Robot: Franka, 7 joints.
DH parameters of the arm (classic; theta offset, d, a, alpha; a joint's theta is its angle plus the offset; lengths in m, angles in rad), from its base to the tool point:
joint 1: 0 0.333 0 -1.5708
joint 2: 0 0 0 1.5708
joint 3: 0 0.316 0.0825 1.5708
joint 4: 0 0 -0.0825 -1.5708
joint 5: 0 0.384 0 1.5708
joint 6: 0 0 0.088 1.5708
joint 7: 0 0.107 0 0
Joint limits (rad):
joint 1: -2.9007..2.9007
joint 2: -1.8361..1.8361
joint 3: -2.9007..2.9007
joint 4: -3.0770..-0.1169
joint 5: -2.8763..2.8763
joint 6: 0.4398..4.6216
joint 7: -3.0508..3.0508
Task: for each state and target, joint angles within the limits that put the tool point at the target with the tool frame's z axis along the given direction. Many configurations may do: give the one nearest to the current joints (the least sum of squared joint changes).
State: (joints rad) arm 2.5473 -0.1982 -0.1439 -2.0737 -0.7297 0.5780 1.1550
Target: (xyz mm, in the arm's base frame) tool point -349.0 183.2 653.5 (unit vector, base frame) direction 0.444 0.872 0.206
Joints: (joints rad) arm 2.8080 -0.4724 0.1396 -2.2637 -1.6602 1.2877 1.1550
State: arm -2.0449 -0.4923 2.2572 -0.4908 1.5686 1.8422 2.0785
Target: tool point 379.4 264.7 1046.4 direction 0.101 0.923 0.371
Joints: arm -2.0652 -0.2577 2.2675 -0.5951 1.7633 2.2067 2.0785
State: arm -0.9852 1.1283 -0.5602 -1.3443 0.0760 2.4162 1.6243
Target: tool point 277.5 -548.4 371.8 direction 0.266 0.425 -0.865
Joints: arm -0.8850 0.3605 -0.3231 -1.7109 0.5273 1.6882 1.6243
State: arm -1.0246 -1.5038 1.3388 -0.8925 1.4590 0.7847 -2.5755
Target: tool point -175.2 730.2 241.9 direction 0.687 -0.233 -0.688
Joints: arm -0.9319 -1.7084 1.1101 -0.5463 1.2544 1.1497 -2.5755
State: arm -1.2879 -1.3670 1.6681 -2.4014 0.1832 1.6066 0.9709
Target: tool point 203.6 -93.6 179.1 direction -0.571 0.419 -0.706
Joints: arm -1.7485 -1.0253 1.6273 -2.8692 0.9297 1.5079 0.9709
